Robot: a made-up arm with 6 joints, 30 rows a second.
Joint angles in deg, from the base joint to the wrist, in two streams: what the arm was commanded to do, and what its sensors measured. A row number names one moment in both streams.
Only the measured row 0 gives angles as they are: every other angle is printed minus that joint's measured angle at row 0.
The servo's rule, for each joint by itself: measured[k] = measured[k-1] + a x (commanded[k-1-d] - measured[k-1]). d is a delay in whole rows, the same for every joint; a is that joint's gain. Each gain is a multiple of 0.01, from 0.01 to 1. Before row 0 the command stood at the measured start. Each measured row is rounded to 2 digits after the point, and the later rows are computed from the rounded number. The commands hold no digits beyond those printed.
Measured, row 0: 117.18 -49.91 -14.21 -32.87 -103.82 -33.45
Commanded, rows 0 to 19: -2.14 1.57 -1.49 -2.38 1.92 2.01; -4.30 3.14 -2.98 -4.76 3.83 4.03; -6.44 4.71 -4.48 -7.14 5.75 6.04; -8.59 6.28 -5.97 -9.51 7.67 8.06; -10.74 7.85 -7.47 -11.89 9.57 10.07; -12.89 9.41 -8.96 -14.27 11.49 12.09; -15.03 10.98 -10.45 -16.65 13.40 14.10; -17.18 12.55 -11.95 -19.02 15.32 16.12; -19.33 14.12 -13.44 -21.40 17.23 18.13; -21.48 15.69 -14.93 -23.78 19.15 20.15; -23.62 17.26 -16.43 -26.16 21.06 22.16; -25.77 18.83 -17.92 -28.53 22.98 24.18; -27.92 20.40 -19.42 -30.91 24.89 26.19; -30.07 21.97 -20.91 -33.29 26.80 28.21; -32.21 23.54 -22.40 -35.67 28.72 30.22; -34.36 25.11 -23.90 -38.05 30.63 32.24; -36.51 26.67 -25.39 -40.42 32.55 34.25; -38.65 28.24 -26.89 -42.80 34.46 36.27; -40.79 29.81 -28.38 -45.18 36.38 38.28; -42.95 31.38 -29.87 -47.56 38.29 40.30
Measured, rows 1 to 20: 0.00 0.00 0.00 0.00 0.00 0.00; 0.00 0.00 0.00 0.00 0.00 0.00; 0.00 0.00 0.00 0.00 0.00 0.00; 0.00 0.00 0.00 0.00 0.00 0.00; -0.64 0.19 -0.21 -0.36 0.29 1.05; -1.74 0.54 -0.60 -1.02 0.82 2.60; -3.15 1.04 -1.14 -1.94 1.56 4.39; -4.78 1.67 -1.82 -3.08 2.48 6.30; -6.57 2.41 -2.61 -4.40 3.54 8.26; -8.47 3.25 -3.50 -5.88 4.73 10.25; -10.44 4.18 -4.47 -7.50 6.03 12.25; -12.46 5.18 -5.52 -9.23 7.42 14.26; -14.52 6.25 -6.63 -11.06 8.89 16.27; -16.61 7.38 -7.79 -12.97 10.43 18.29; -18.71 8.57 -9.00 -14.95 12.02 20.30; -20.83 9.80 -10.25 -16.99 13.66 22.32; -22.96 11.07 -11.53 -19.08 15.34 24.33; -25.09 12.38 -12.84 -21.21 17.06 26.35; -27.23 13.72 -14.18 -23.38 18.81 28.36; -29.37 15.09 -15.54 -25.58 20.58 30.38
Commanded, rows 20 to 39: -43.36 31.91 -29.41 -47.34 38.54 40.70; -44.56 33.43 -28.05 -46.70 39.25 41.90; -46.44 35.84 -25.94 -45.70 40.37 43.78; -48.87 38.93 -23.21 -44.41 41.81 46.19; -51.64 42.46 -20.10 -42.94 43.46 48.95; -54.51 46.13 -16.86 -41.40 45.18 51.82; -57.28 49.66 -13.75 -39.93 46.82 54.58; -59.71 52.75 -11.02 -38.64 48.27 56.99; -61.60 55.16 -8.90 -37.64 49.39 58.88; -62.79 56.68 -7.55 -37.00 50.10 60.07; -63.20 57.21 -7.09 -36.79 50.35 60.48; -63.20 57.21 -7.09 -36.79 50.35 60.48; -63.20 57.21 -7.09 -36.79 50.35 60.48; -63.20 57.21 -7.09 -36.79 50.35 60.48; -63.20 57.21 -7.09 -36.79 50.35 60.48; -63.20 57.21 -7.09 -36.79 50.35 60.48; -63.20 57.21 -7.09 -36.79 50.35 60.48; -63.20 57.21 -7.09 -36.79 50.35 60.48; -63.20 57.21 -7.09 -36.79 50.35 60.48; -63.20 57.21 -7.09 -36.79 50.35 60.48
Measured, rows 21 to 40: -31.51 16.48 -16.92 -27.81 22.38 32.39; -33.65 17.89 -18.32 -30.06 24.19 34.41; -35.79 19.32 -19.73 -32.33 26.02 36.42; -37.94 20.77 -21.15 -34.61 27.86 38.44; -39.57 22.11 -22.31 -36.52 29.46 39.62; -41.07 23.47 -23.11 -38.05 30.93 40.81; -42.68 24.95 -23.51 -39.20 32.35 42.35; -44.54 26.63 -23.47 -39.98 33.77 44.35; -46.67 28.53 -23.00 -40.42 35.22 46.74; -49.02 30.64 -22.14 -40.57 36.71 49.38; -51.50 32.92 -20.97 -40.47 38.23 52.08; -53.96 35.30 -19.58 -40.20 39.74 54.63; -56.25 37.68 -18.08 -39.82 41.19 56.84; -58.21 39.96 -16.61 -39.40 42.53 58.52; -59.71 42.03 -15.28 -39.01 43.70 59.54; -60.76 43.85 -14.13 -38.68 44.70 60.03; -61.49 45.45 -13.14 -38.40 45.55 60.26; -62.00 46.86 -12.29 -38.16 46.27 60.37; -62.36 48.10 -11.56 -37.95 46.88 60.43; -62.61 49.19 -10.93 -37.78 47.40 60.46
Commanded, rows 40 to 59: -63.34 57.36 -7.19 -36.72 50.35 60.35; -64.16 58.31 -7.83 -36.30 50.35 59.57; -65.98 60.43 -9.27 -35.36 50.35 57.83; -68.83 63.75 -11.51 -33.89 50.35 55.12; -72.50 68.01 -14.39 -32.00 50.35 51.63; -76.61 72.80 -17.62 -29.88 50.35 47.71; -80.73 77.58 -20.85 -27.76 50.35 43.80; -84.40 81.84 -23.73 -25.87 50.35 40.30; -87.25 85.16 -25.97 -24.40 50.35 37.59; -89.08 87.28 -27.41 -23.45 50.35 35.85; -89.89 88.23 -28.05 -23.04 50.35 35.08; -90.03 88.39 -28.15 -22.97 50.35 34.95; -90.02 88.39 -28.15 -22.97 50.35 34.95; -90.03 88.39 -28.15 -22.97 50.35 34.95; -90.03 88.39 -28.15 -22.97 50.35 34.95; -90.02 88.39 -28.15 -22.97 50.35 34.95; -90.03 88.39 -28.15 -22.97 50.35 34.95; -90.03 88.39 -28.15 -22.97 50.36 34.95; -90.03 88.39 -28.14 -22.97 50.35 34.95; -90.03 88.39 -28.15 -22.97 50.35 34.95
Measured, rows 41 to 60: -62.79 50.15 -10.39 -37.63 47.84 60.47; -62.91 51.00 -9.93 -37.50 48.22 60.48; -63.00 51.75 -9.53 -37.39 48.54 60.48; -63.06 52.41 -9.19 -37.30 48.81 60.48; -63.14 53.00 -8.91 -37.21 49.04 60.41; -63.45 53.64 -8.76 -37.07 49.24 59.97; -64.21 54.45 -8.83 -36.81 49.41 58.86; -65.60 55.57 -9.21 -36.37 49.55 56.92; -67.67 57.06 -9.94 -35.71 49.67 54.17; -70.35 58.95 -11.02 -34.84 49.77 50.81; -73.46 61.19 -12.40 -33.78 49.86 47.16; -76.74 63.67 -13.99 -32.59 49.93 43.59; -79.89 66.25 -15.67 -31.36 49.99 40.47; -82.65 68.77 -17.31 -30.17 50.04 38.07; -84.82 71.11 -18.81 -29.10 50.09 36.52; -86.38 73.18 -20.12 -28.18 50.13 35.70; -87.47 75.01 -21.24 -27.40 50.16 35.31; -88.24 76.62 -22.21 -26.74 50.19 35.12; -88.78 78.03 -23.04 -26.17 50.21 35.03; -89.15 79.27 -23.76 -25.69 50.23 34.99
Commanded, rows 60 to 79: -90.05 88.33 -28.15 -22.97 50.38 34.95; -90.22 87.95 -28.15 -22.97 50.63 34.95; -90.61 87.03 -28.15 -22.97 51.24 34.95; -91.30 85.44 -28.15 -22.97 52.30 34.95; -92.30 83.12 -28.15 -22.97 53.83 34.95; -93.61 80.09 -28.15 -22.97 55.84 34.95; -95.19 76.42 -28.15 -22.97 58.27 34.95; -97.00 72.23 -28.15 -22.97 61.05 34.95; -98.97 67.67 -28.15 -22.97 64.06 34.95; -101.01 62.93 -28.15 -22.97 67.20 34.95; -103.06 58.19 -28.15 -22.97 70.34 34.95; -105.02 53.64 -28.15 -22.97 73.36 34.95; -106.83 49.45 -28.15 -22.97 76.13 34.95; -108.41 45.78 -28.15 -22.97 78.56 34.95; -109.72 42.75 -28.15 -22.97 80.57 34.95; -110.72 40.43 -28.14 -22.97 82.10 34.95; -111.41 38.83 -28.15 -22.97 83.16 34.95; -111.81 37.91 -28.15 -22.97 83.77 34.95; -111.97 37.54 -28.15 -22.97 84.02 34.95; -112.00 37.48 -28.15 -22.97 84.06 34.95
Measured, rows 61 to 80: -89.41 80.36 -24.37 -25.28 50.25 34.97; -89.60 81.32 -24.90 -24.93 50.27 34.96; -89.73 82.17 -25.35 -24.64 50.28 34.95; -89.82 82.92 -25.74 -24.39 50.29 34.95; -89.89 83.57 -26.08 -24.18 50.30 34.95; -89.99 84.10 -26.37 -24.00 50.35 34.95; -90.18 84.45 -26.62 -23.85 50.48 34.95; -90.52 84.57 -26.83 -23.72 50.75 34.95; -91.05 84.40 -27.01 -23.61 51.21 34.95; -91.82 83.88 -27.17 -23.51 51.90 34.95; -92.83 82.98 -27.31 -23.43 52.86 34.95; -94.08 81.69 -27.43 -23.36 54.09 34.95; -95.55 80.01 -27.53 -23.30 55.59 34.95; -97.19 77.96 -27.62 -23.25 57.33 34.95; -98.95 75.59 -27.69 -23.21 59.28 34.95; -100.77 72.96 -27.75 -23.17 61.39 34.95; -102.59 70.14 -27.81 -23.14 63.60 34.95; -104.34 67.22 -27.86 -23.11 65.84 34.95; -105.95 64.28 -27.90 -23.09 68.05 34.95; -107.38 61.42 -27.93 -23.07 70.16 34.95
